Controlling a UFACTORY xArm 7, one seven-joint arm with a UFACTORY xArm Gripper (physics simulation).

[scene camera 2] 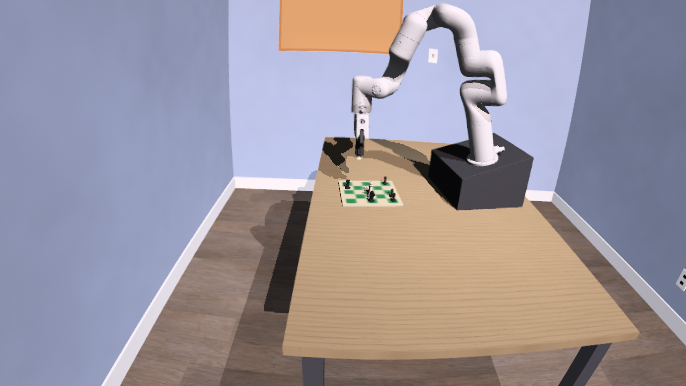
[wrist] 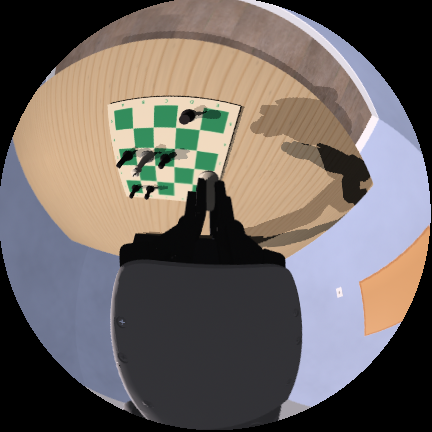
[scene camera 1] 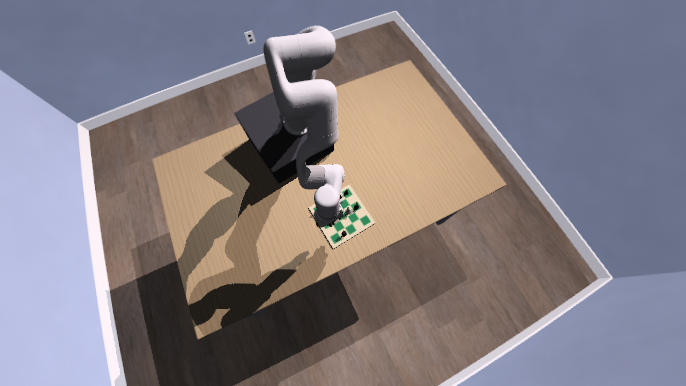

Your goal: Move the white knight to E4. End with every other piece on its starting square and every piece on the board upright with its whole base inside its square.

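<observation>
My gripper is shut on the white knight and holds it in the air above the chessboard. The knight's pale round base shows below the fingertips; the fingers hide most of the rest. In the wrist view, the knight and fingers cover part of the E column near its lower end. In scene camera 1 the wrist hides the fingers and the knight. E4 shows no piece in the wrist view.
A black piece stands on D5. A black piece, a white piece and another black piece stand on A3, B3 and C3. Two black pieces stand on A1 and B1. A black piece stands at the E1 corner.
</observation>
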